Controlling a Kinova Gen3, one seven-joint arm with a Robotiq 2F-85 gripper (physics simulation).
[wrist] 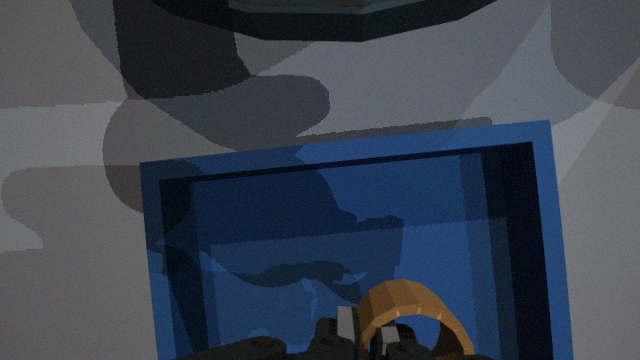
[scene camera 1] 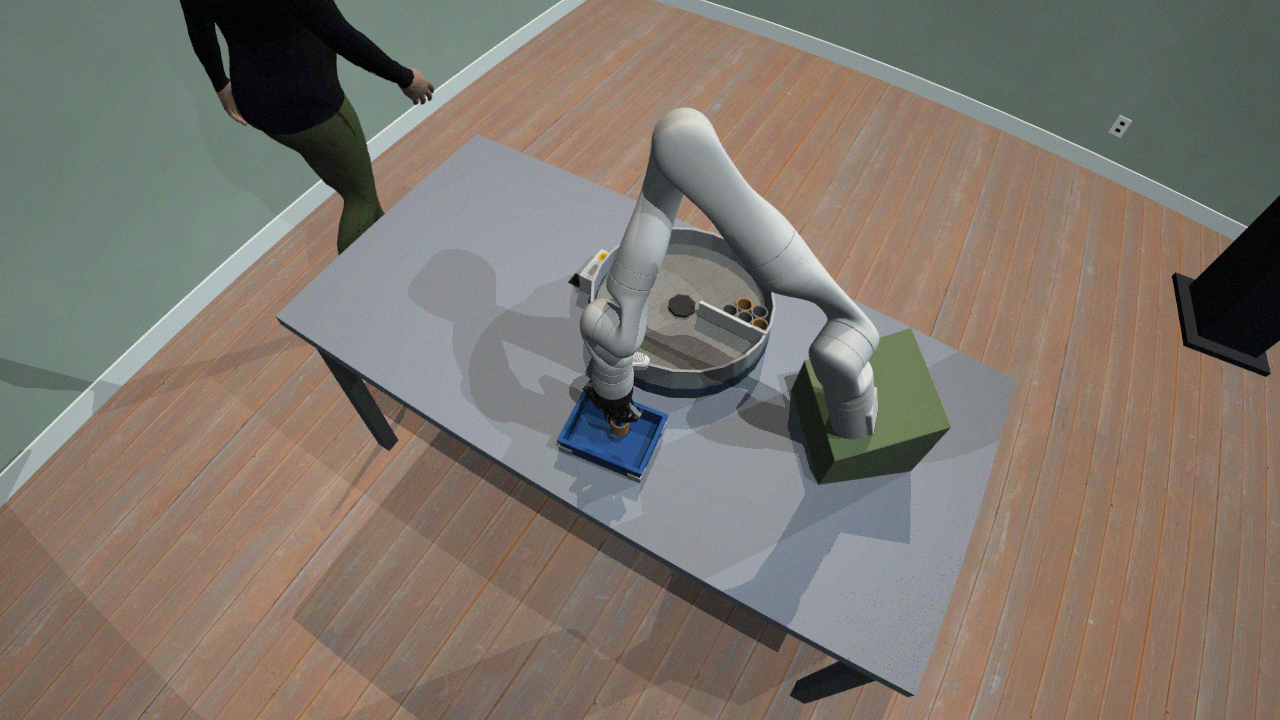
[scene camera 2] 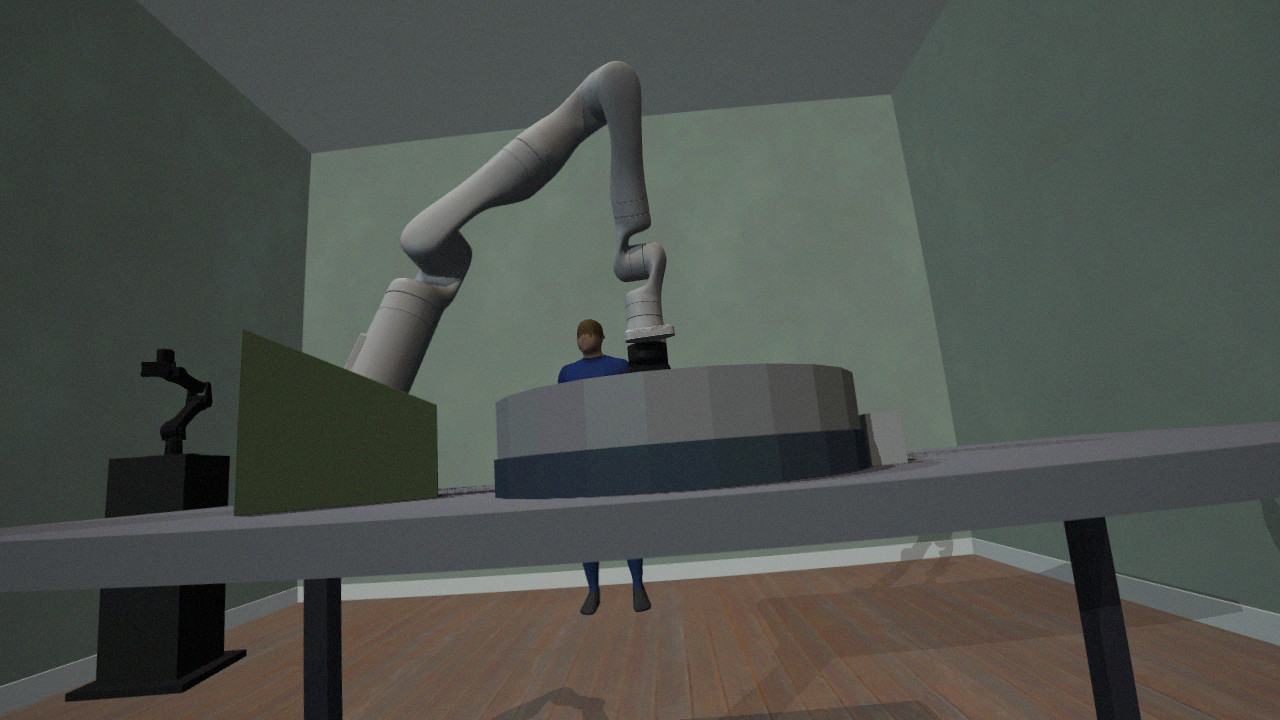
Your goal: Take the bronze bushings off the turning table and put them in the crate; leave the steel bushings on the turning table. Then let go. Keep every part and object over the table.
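Places are measured from the arm's base along level axes (x ahead, y up, z right), in metres.
Pixels of known places: gripper, fingertip midpoint: (wrist: 362,333) (scene camera 1: 613,421); arm's base, link origin: (scene camera 1: 853,418) (scene camera 2: 370,403).
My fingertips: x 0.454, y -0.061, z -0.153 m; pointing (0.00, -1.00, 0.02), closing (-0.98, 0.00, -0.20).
Ahead of a thing's pixels: the offset from my fingertips to its top centre. "pt": to the spot under its first point. Level surfaces: height alone.
My gripper (scene camera 1: 619,419) (wrist: 362,333) is shut on the wall of a bronze bushing {dx -0.015, dy +0.026, dz -0.003 m} (scene camera 1: 619,430) (wrist: 397,297), one finger inside the ring and one outside. It holds the bushing over the floor of the blue crate {dx +0.001, dy -0.032, dz +0.002 m} (scene camera 1: 597,460) (wrist: 548,200); whether the bushing touches the floor is unclear. In scene camera 2 the turning table (scene camera 1: 689,385) (scene camera 2: 671,402) (wrist: 310,27) hides the fingers and crate. Two bronze bushings {dx -0.166, dy +0.009, dz +0.386 m} (scene camera 1: 744,300) {dx -0.215, dy +0.009, dz +0.343 m} (scene camera 1: 759,321) stand among several grey steel bushings {dx -0.204, dy +0.009, dz +0.380 m} (scene camera 1: 759,309) at the right of the turning table, beside its white divider.
The white divider {pt dx -0.148, dy +0.003, dz +0.327 m} (scene camera 1: 729,322) and a dark round hub {dx -0.029, dy -0.021, dz +0.352 m} (scene camera 1: 682,305) stand on the turning table. A small light box {pt dx +0.206, dy -0.024, dz +0.367 m} (scene camera 1: 591,271) (scene camera 2: 886,437) is at its side. The green block (scene camera 1: 904,394) (scene camera 2: 335,434) is at the arm's base. A person (scene camera 1: 286,62) stands beside the table {dy -0.081 m} (scene camera 1: 716,519).
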